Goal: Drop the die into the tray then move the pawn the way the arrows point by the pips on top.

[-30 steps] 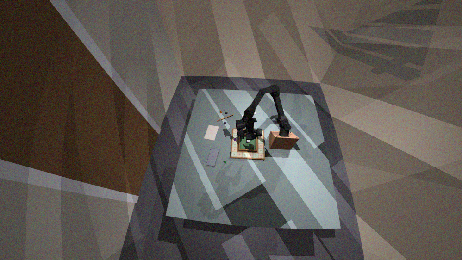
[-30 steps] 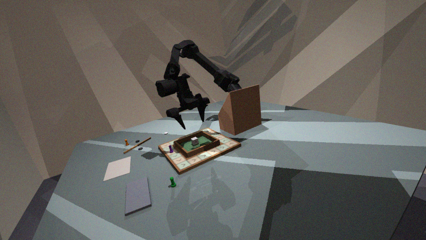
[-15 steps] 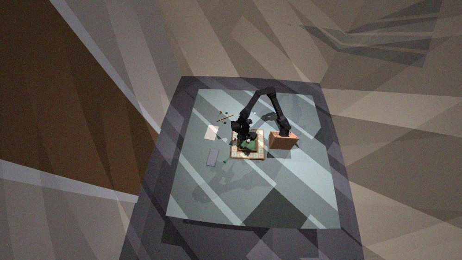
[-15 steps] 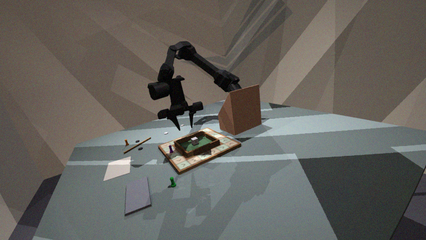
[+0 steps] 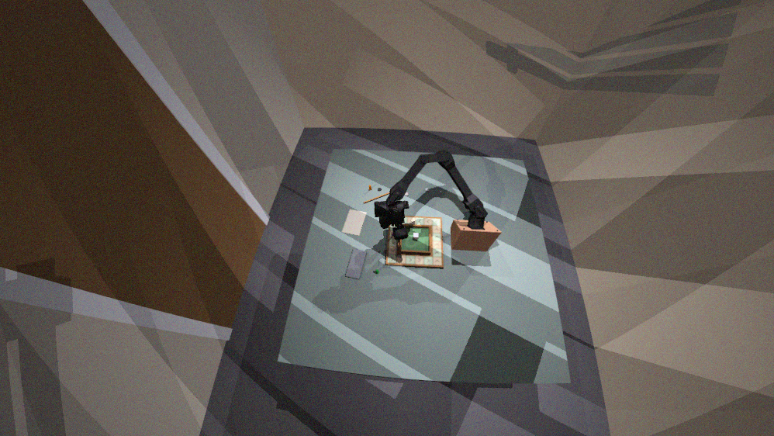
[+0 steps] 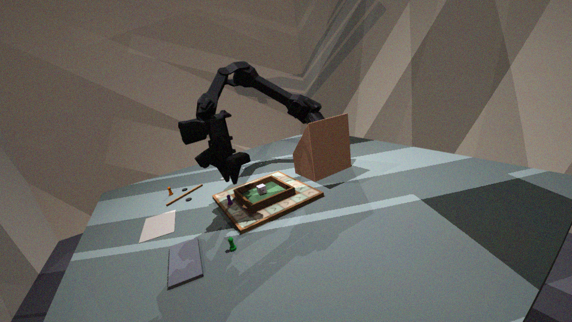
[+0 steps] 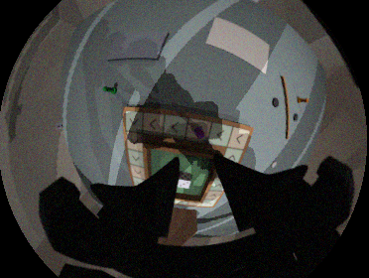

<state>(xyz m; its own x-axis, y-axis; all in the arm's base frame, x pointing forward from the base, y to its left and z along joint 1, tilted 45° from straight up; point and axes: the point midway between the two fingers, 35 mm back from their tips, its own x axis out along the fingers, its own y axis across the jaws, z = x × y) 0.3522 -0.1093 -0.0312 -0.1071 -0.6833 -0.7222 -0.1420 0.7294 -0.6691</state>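
Right now the purple pawn is 2 cm ahead of my gripper tip, 1 cm to the right of it and 6 cm below it. Round my gripper tip: white card: 23 cm ahead, 10 cm to the right, 8 cm below; green pawn: 11 cm ahead, 19 cm to the left, 7 cm below; white die: 9 cm behind, 1 cm to the left, 6 cm below.
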